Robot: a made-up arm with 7 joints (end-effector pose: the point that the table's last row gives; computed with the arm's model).
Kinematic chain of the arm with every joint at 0, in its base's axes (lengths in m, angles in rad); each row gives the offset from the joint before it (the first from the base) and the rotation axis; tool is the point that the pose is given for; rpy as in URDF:
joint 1: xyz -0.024 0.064 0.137 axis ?
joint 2: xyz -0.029 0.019 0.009 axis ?
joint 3: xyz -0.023 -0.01 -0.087 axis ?
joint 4: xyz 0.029 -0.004 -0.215 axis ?
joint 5: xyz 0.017 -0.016 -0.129 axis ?
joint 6: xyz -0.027 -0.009 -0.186 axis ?
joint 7: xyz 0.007 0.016 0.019 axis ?
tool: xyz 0.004 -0.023 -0.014 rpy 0 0 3.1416
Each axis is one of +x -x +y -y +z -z.
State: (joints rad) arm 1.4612 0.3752 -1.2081 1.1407 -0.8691 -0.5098 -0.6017
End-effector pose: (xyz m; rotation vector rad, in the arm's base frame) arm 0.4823 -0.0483 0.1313 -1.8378 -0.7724 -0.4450
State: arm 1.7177 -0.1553 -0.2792 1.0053 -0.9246 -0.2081 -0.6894
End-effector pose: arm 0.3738 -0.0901 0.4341 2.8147 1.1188 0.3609
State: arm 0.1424 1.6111 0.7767 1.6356 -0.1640 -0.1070 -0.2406
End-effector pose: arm 0.1539 0.3568 0.3941 -1.7936 -1.9635 0.1408
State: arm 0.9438 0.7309 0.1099 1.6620 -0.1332 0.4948 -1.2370
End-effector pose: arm 0.2974 0.2841 0.2756 1.5758 1.4527 -0.2608
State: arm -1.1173 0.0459 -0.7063 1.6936 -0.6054 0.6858 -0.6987
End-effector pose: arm -0.1708 -0.1507 -0.1700 -0.4683 -0.5185 2.2891
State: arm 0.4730 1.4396 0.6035 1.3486 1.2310 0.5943 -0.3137
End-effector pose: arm 0.1531 0.4529 0.3570 2.1240 0.5076 -1.3746
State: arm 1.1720 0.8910 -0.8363 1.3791 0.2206 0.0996 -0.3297
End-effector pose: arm 0.4398 0.1826 0.1066 -2.2043 -1.0086 1.2013
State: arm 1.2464 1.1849 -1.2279 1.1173 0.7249 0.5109 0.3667
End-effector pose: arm 0.4031 0.3485 0.0092 -1.1555 -0.4633 2.3819
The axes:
joint 1: -y
joint 2: +x
joint 3: +z
joint 4: -y
joint 5: +z
joint 6: +y
joint 7: -x

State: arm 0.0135 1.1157 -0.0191 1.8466 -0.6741 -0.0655 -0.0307
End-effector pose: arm 0.2539 0.2663 0.0174 -1.2968 -1.1878 0.7402
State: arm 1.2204 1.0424 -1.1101 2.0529 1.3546 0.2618 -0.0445
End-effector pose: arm 0.2803 0.0498 0.0730 -1.6719 0.6607 1.6318
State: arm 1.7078 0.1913 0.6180 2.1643 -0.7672 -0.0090 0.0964
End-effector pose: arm 0.0459 0.2455 0.3433 1.9915 1.2576 0.5610
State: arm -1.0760 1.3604 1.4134 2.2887 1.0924 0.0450 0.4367
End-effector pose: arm 0.1680 0.2107 0.2097 -1.7215 0.1714 1.2338
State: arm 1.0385 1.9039 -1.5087 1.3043 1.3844 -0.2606 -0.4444
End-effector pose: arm 0.1170 0.5418 -0.0244 1.5951 1.3387 -1.9140
